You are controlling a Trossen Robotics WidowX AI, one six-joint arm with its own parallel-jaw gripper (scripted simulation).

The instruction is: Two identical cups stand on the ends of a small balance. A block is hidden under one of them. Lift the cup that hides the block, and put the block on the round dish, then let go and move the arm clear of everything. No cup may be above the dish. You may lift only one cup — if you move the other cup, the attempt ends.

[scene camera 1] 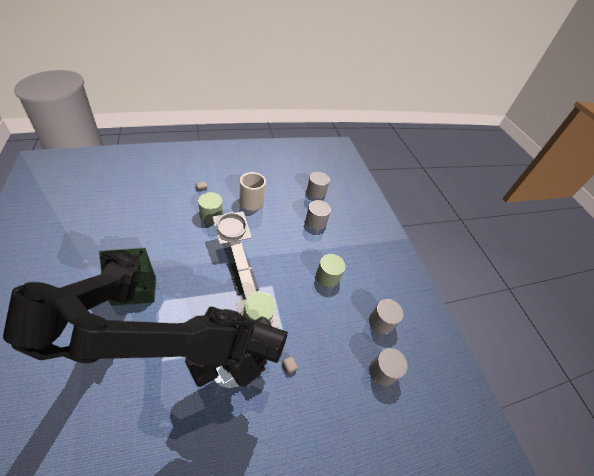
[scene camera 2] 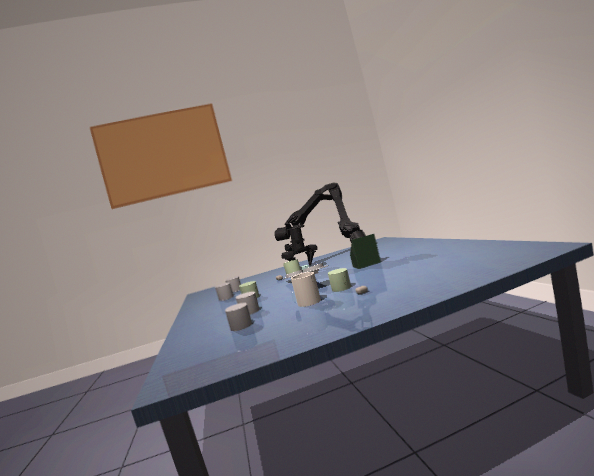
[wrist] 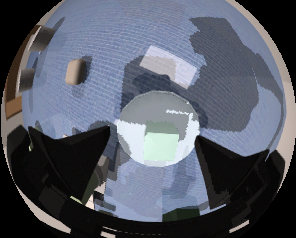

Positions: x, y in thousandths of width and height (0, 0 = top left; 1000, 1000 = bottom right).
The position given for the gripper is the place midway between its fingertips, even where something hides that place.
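Pale green block (wrist: 546, 586), visible. Beige cup (scene camera 1: 425, 390), (scene camera 2: 514, 604); wrist view misses it, hidden by the gripper. Balance beam (scene camera 1: 390, 478), visible. Gripper (scene camera 1: 396, 764), (wrist: 519, 569), open, holding nothing.
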